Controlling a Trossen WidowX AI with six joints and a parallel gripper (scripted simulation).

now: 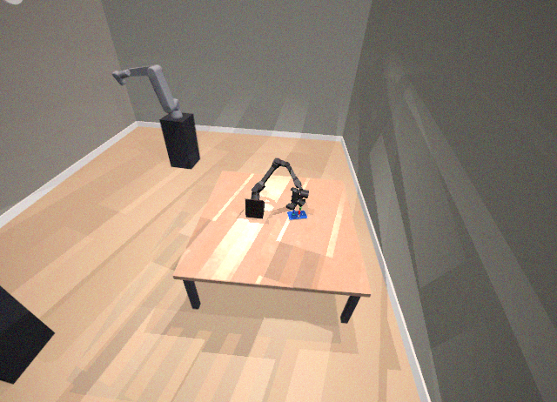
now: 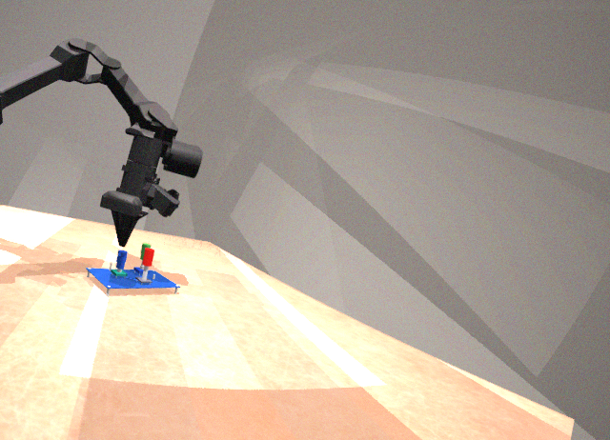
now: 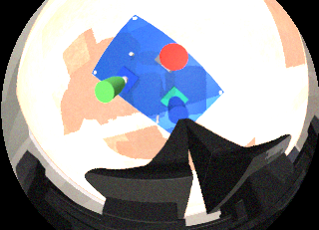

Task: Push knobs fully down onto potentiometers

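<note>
The blue knob is 30 mm below my gripper tip. The rest, counted from my gripper tip: green knob: 60 mm ahead, 40 mm to the left, 10 mm below.
</note>
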